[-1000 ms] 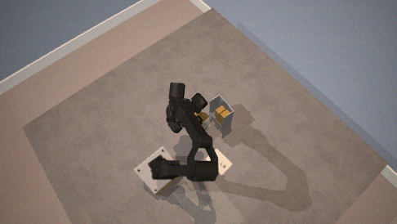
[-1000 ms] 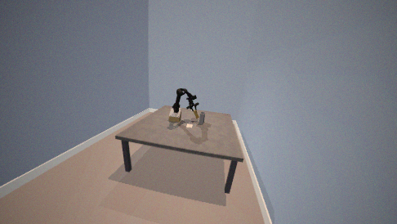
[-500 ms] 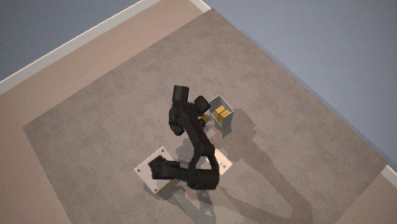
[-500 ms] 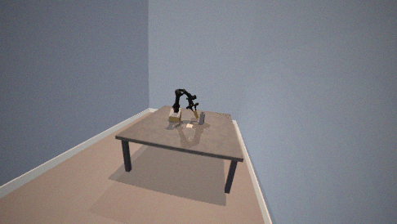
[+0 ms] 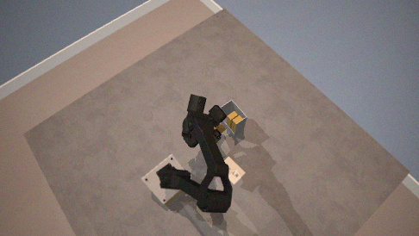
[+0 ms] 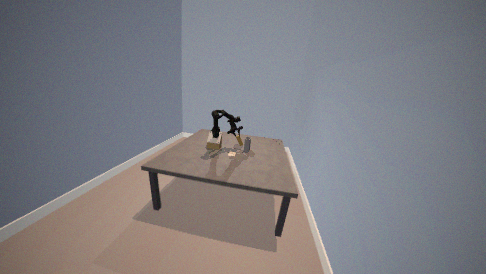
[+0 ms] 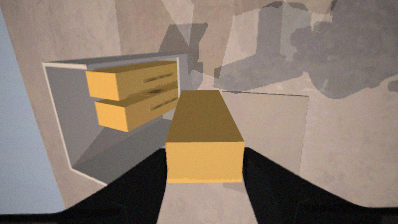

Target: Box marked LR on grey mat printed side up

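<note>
The grey mat is 80 mm to the left of my gripper tip and 150 mm below it.
</note>
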